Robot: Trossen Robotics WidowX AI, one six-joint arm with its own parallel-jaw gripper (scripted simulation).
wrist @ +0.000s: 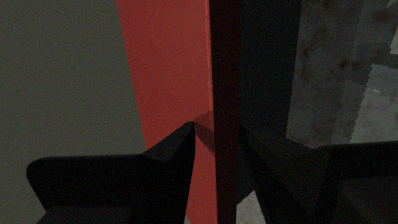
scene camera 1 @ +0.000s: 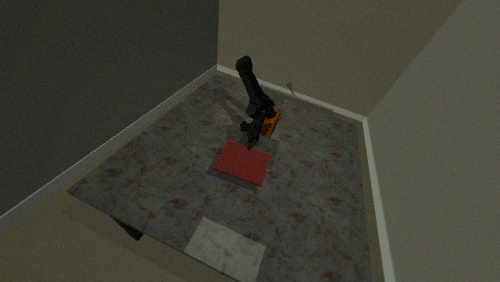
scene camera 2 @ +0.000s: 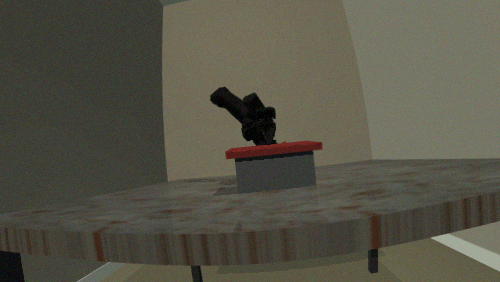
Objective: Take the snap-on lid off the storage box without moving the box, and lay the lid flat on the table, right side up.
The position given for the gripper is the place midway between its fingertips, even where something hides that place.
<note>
In view: the gripper (scene camera 2: 269, 148), a red lid (scene camera 1: 235, 160) and a grey storage box (scene camera 2: 290, 170).
The red lid shows as well in scene camera 2 (scene camera 2: 301, 146). The gripper shows as well in the wrist view (wrist: 215, 126).
</note>
